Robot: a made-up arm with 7 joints.
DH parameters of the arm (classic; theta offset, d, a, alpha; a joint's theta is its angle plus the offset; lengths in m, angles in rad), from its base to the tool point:
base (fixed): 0 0.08 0.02 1.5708
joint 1: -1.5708 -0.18 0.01 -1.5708
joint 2: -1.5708 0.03 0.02 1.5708
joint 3: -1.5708 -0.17 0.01 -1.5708
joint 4: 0 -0.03 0.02 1.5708
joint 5: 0 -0.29 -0.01 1.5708
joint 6: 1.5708 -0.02 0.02 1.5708
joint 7: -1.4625 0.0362 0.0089 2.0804
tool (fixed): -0.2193 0.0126 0 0
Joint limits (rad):
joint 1: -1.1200..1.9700
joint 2: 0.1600..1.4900
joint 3: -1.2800..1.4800
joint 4: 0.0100..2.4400
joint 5: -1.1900..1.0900
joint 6: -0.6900..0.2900
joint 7: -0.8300..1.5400
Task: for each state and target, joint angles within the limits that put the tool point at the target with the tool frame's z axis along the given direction. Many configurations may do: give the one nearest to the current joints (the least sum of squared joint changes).
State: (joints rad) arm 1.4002 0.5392 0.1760 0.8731 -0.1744 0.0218 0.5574
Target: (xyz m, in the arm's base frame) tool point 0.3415 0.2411 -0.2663 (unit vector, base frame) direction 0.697 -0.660 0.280
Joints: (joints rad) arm 0.5946 0.1611 0.1039 0.3568 -0.2292 -0.5672 0.6390
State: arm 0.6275 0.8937 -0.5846 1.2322 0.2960 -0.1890 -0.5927
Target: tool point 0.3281 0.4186 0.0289 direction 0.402 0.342 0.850
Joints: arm 0.2487 1.0469 0.1353 1.3435 0.3808 0.0259 -0.8300
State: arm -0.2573 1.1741 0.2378 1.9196 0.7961 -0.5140 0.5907
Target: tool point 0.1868 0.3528 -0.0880 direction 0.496 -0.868 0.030
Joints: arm -0.9277 0.8948 0.7130 1.8835 0.5184 -0.2377 0.8850
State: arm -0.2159 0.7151 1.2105 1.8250 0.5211 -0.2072 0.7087
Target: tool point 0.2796 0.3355 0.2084 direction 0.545 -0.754 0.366
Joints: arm 0.2813 1.4900 0.3788 1.7474 0.3273 -0.1140 0.2475
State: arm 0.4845 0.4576 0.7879 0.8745 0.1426 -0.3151 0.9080
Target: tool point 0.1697 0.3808 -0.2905 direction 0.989 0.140 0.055
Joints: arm 0.1156 0.3684 0.8084 0.5739 0.0429 -0.1238 0.7556
